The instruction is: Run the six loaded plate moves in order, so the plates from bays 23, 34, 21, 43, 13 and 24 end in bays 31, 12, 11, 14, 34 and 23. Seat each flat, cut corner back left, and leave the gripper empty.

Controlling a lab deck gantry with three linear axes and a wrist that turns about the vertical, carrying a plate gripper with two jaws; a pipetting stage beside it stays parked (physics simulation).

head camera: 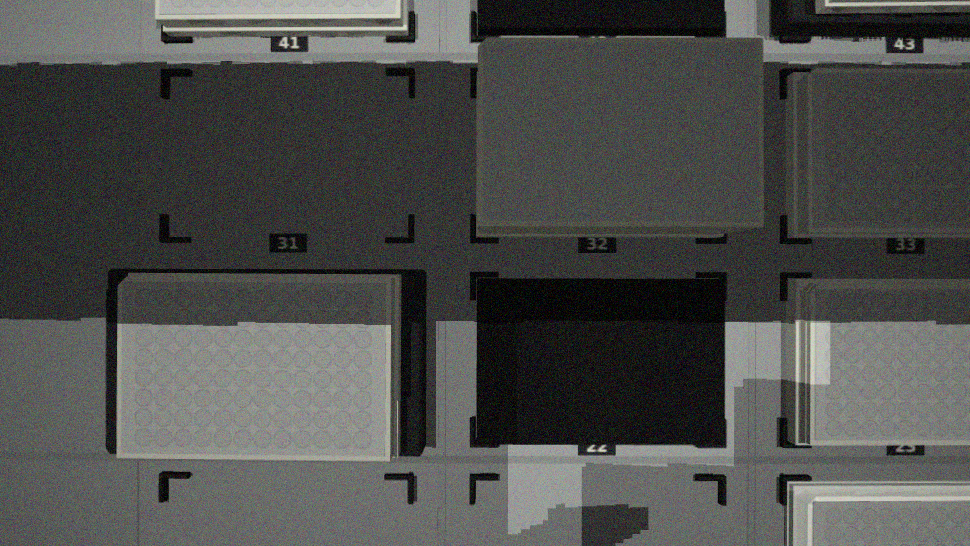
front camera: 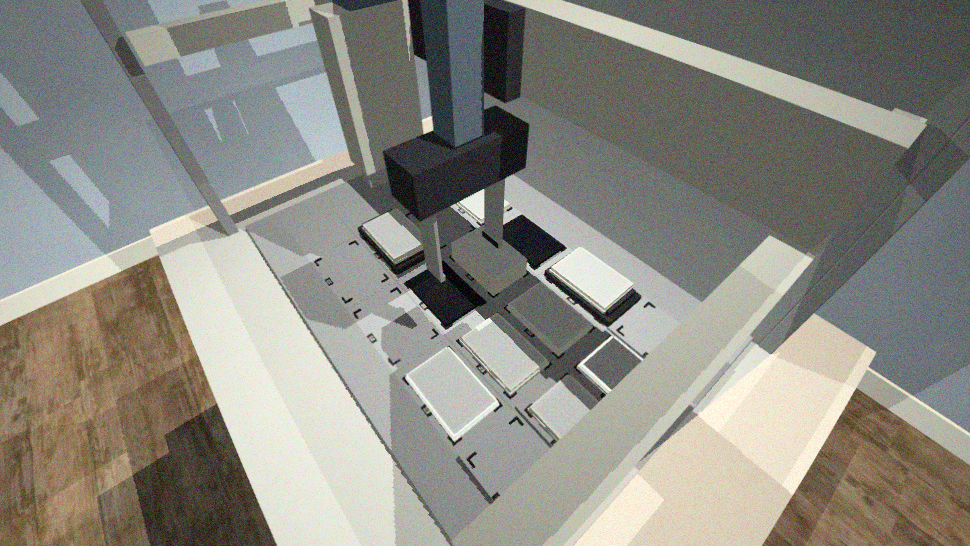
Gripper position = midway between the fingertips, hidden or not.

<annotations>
My gripper shows in the front camera view (465,256); in the head camera view it is out of frame. A black block shows in the head camera view and in the front camera view. One and the same spot on the black block: (front camera: 450,300) is (head camera: 651,371).
</annotations>
